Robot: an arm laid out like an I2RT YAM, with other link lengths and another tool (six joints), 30 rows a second.
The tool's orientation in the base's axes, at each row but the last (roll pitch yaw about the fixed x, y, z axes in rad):
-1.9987 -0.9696 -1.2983
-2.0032 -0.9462 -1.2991
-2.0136 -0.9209 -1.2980
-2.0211 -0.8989 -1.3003
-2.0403 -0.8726 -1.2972
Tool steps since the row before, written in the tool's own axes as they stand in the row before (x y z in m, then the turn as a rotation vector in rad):
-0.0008 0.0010 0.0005 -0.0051 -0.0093 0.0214
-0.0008 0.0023 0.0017 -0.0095 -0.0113 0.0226
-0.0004 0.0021 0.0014 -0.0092 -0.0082 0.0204
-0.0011 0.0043 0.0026 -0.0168 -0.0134 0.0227
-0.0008 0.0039 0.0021 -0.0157 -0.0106 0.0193
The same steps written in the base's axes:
0.0002 -0.0004 -0.0013 0.0218 0.0087 -0.0044
0.0010 -0.0016 -0.0023 0.0227 0.0127 -0.0072
0.0008 -0.0016 -0.0018 0.0199 0.0103 -0.0081
0.0013 -0.0030 -0.0040 0.0221 0.0187 -0.0118
0.0009 -0.0027 -0.0035 0.0183 0.0162 -0.0116

